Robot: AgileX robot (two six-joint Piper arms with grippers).
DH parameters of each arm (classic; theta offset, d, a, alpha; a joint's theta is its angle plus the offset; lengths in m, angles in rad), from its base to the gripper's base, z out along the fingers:
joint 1: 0 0.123 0 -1.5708
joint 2: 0.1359 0 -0.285 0
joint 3: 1.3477 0 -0.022 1.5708
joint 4: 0 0.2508 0 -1.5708
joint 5: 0 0 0.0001 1.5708
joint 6: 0 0.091 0 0
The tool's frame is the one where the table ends.
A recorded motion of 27 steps. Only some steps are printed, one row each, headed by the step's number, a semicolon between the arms.
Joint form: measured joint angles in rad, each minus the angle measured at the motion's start. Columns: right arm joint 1, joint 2, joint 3, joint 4, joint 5, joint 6; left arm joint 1, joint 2, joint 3, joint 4, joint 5, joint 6.
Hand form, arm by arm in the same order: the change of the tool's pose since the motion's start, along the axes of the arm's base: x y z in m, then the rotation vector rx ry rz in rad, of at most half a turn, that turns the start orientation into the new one. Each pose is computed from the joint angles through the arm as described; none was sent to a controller.
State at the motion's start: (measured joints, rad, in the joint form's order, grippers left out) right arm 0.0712 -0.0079 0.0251 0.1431 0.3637 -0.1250; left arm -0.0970 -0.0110 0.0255 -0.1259 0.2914 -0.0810
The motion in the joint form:
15: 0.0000 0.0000 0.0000 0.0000 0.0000 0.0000; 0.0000 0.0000 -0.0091 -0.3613 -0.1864 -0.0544
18: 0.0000 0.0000 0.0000 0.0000 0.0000 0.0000; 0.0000 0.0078 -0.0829 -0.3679 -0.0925 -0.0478
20: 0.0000 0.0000 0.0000 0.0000 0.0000 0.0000; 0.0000 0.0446 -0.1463 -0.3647 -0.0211 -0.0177
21: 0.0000 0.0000 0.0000 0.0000 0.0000 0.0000; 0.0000 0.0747 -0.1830 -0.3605 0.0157 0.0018
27: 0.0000 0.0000 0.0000 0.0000 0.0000 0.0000; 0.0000 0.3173 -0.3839 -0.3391 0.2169 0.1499
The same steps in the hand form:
15: 0.0000 0.0000 0.0000 0.0000 0.0000 0.0000; 0.0016 -0.0014 0.0208 -0.4336 -0.1433 0.0348
18: 0.0000 0.0000 0.0000 0.0000 0.0000 0.0000; -0.0022 -0.0051 0.0378 -0.4296 -0.1181 -0.0063
20: 0.0000 0.0000 0.0000 0.0000 0.0000 0.0000; -0.0030 -0.0079 0.0513 -0.3901 -0.0818 -0.0360
21: 0.0000 0.0000 0.0000 0.0000 0.0000 0.0000; -0.0024 -0.0094 0.0589 -0.3626 -0.0574 -0.0506
27: 0.0000 0.0000 0.0000 0.0000 0.0000 0.0000; 0.0157 -0.0182 0.0943 -0.1726 0.1413 -0.1394

